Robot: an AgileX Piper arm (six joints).
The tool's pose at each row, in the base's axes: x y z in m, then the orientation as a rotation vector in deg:
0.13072 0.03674 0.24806 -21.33 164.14 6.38
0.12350 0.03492 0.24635 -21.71 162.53 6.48
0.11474 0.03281 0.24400 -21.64 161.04 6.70
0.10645 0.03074 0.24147 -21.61 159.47 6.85
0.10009 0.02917 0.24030 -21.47 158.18 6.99
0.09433 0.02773 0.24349 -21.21 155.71 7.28
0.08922 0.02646 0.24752 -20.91 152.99 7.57
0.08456 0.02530 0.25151 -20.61 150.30 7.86
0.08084 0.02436 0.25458 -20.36 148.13 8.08
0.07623 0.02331 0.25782 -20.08 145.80 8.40
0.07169 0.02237 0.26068 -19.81 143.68 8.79
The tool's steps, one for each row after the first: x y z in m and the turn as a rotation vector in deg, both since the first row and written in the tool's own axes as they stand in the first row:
0.00764 0.00005 -0.00025 0.04 -1.53 -0.45
0.01695 0.00020 -0.00027 0.03 -3.02 -0.57
0.02585 0.00026 0.00000 0.06 -4.58 -0.73
0.03249 0.00035 -0.00054 0.09 -5.87 -0.79
0.03741 0.00060 -0.00514 0.12 -8.35 -0.90
0.04147 0.00088 -0.01037 0.18 -11.09 -1.01
0.04509 0.00115 -0.01545 0.22 -13.79 -1.12
0.04802 0.00135 -0.01939 0.26 -15.97 -1.21
0.05176 0.00168 -0.02372 0.23 -18.32 -1.28
0.05551 0.00208 -0.02766 0.13 -20.46 -1.33

